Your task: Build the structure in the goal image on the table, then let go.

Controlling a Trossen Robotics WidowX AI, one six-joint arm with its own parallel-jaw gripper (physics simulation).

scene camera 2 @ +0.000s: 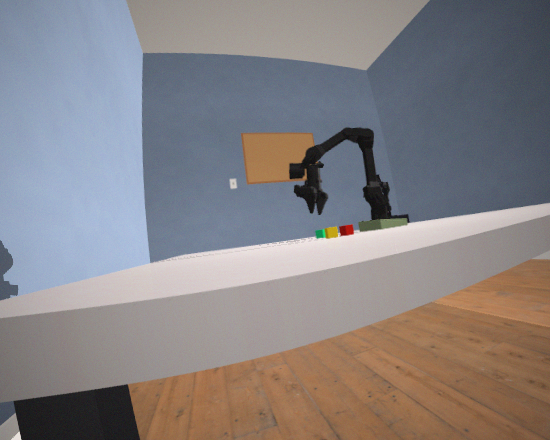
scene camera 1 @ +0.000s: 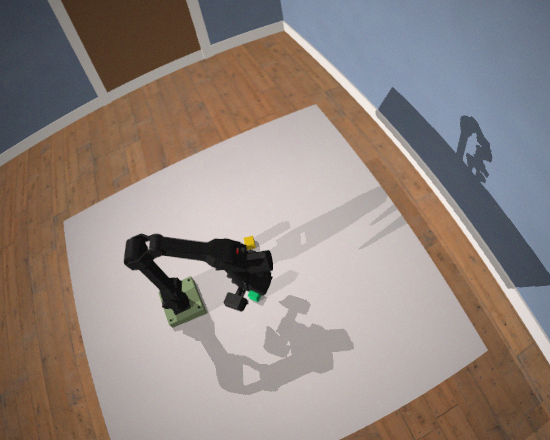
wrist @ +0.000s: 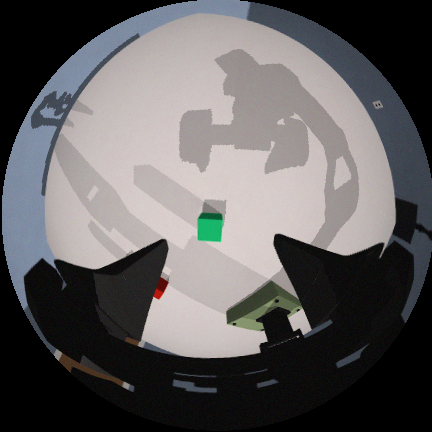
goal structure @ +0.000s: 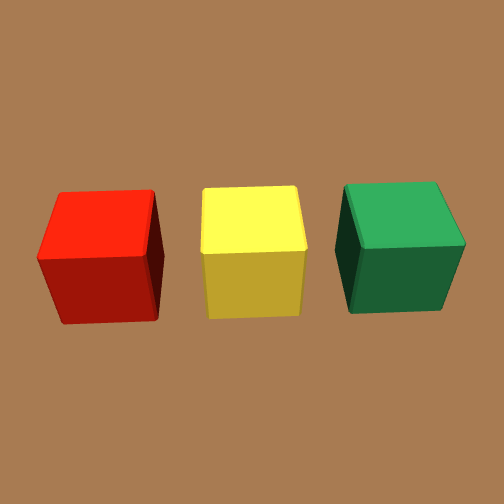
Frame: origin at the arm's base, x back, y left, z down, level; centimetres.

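Where they show: gripper, fingertip midpoint: (scene camera 2: 315,214) (scene camera 1: 252,290) (wrist: 220,242); arm's base at its link origin: (scene camera 2: 380,220) (scene camera 1: 180,303) (wrist: 273,315).
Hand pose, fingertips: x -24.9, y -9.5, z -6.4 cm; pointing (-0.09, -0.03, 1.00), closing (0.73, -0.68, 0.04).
Note:
Each offset is from my fingertips to the top centre of the thing.
A green cube @(dx +0.0, dy +2.2, dz +6.7 cm) (scene camera 1: 254,296) (scene camera 2: 320,233) (wrist: 210,228) rests on the white table (scene camera 1: 150,210) (scene camera 2: 200,325) (wrist: 140,100). A yellow cube @(dx -6.2, dy +21.1, dz +6.7 cm) (scene camera 1: 249,243) (scene camera 2: 332,232) stands on the table apart from it and partly covers it in scene camera 2. A red cube @(dx +0.3, dy +20.2, dz +6.7 cm) (scene camera 2: 346,230) (wrist: 160,288) is on the table, partly behind a finger in the wrist view and largely hidden by the arm in scene camera 1. My gripper (scene camera 2: 316,213) (wrist: 220,242) is open and empty, pointing down well above the table, with the green cube showing between and slightly beyond its fingertips in the wrist view.
The arm's green base plate (scene camera 1: 197,300) (scene camera 2: 382,224) (wrist: 245,310) sits on the table near the cubes. Shadows of the arm fall across the table top. A blue wall (scene camera 1: 450,50) stands past the table, with wooden floor (scene camera 1: 65,360) around it.

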